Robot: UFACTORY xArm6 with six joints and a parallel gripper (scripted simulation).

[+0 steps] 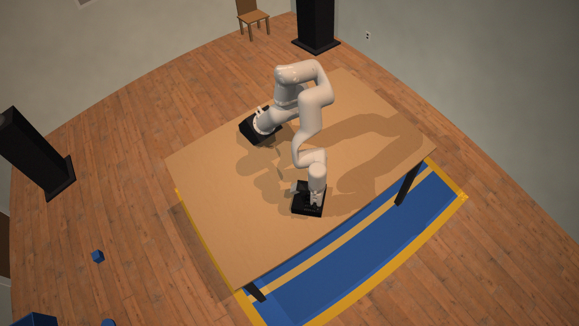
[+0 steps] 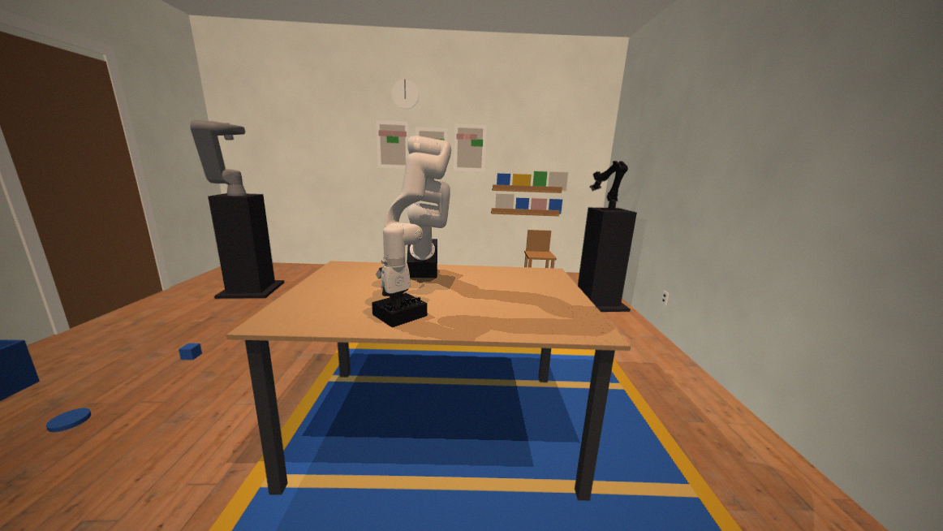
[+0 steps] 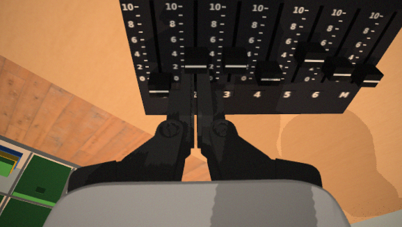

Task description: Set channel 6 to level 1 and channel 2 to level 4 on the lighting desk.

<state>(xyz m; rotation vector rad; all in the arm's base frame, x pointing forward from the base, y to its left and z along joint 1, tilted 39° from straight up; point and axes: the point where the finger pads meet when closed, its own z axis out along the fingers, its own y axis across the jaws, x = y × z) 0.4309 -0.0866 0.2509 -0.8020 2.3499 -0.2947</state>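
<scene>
My gripper is now 2 cm past the channel 2 fader cap, 1 cm to the left of it and 1 cm above it. From my hand the other things lie so: channel 6 fader cap: 7 cm behind, 6 cm to the left, 1 cm below.
</scene>
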